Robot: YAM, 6 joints.
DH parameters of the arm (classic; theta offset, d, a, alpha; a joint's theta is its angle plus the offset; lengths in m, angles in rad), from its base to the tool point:
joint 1: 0 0.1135 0.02 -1.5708
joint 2: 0 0 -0.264 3.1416
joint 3: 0.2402 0 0.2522 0
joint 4: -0.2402 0 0.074 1.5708
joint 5: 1.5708 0 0 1.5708
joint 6: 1.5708 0.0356 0 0
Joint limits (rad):
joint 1: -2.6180..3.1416
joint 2: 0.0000..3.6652
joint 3: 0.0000..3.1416
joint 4: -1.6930..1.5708
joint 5: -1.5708..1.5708
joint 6: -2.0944..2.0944
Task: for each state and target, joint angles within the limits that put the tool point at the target. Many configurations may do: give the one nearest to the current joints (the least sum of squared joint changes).
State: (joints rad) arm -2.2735 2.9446 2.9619 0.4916 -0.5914 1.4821
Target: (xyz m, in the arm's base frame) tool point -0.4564 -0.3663 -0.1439
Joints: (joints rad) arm -2.4920 3.5108 2.7651 0.3589 -0.4550 1.4821
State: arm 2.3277 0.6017 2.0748 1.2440 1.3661 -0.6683
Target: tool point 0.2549 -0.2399 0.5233
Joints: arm 2.2874 0.5598 2.1585 1.2157 1.3390 -0.6683
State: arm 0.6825 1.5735 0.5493 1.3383 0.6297 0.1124
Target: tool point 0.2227 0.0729 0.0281
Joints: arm 0.4068 2.0845 0.2844 1.1375 0.6368 0.1124
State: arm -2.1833 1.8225 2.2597 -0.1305 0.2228 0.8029
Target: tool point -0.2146 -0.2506 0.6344
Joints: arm -2.2567 1.8351 2.5012 0.0034 0.2078 0.8029
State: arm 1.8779 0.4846 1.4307 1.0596 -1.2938 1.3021
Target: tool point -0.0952 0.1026 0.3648
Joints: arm 2.0665 0.7371 0.5729 0.9074 -1.3773 1.3021
